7 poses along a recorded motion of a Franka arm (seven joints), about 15 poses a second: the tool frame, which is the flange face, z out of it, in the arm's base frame.
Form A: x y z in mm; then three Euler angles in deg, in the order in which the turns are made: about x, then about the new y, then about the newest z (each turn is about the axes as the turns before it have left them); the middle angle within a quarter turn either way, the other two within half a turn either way.
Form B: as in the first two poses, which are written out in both.
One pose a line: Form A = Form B
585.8 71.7 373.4 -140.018 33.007 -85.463 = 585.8 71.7 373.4 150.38 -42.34 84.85
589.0 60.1 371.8 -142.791 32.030 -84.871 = 589.0 60.1 371.8 151.50 -39.80 84.34
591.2 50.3 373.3 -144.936 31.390 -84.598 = 591.2 50.3 373.3 152.07 -37.74 84.17
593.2 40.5 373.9 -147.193 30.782 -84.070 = 593.2 40.5 373.9 152.75 -35.69 83.73
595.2 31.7 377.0 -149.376 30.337 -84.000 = 595.2 31.7 377.0 152.96 -33.51 83.79
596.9 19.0 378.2 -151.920 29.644 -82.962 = 596.9 19.0 378.2 153.91 -31.37 82.83
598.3 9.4 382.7 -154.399 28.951 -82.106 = 598.3 9.4 382.7 154.70 -29.21 82.09
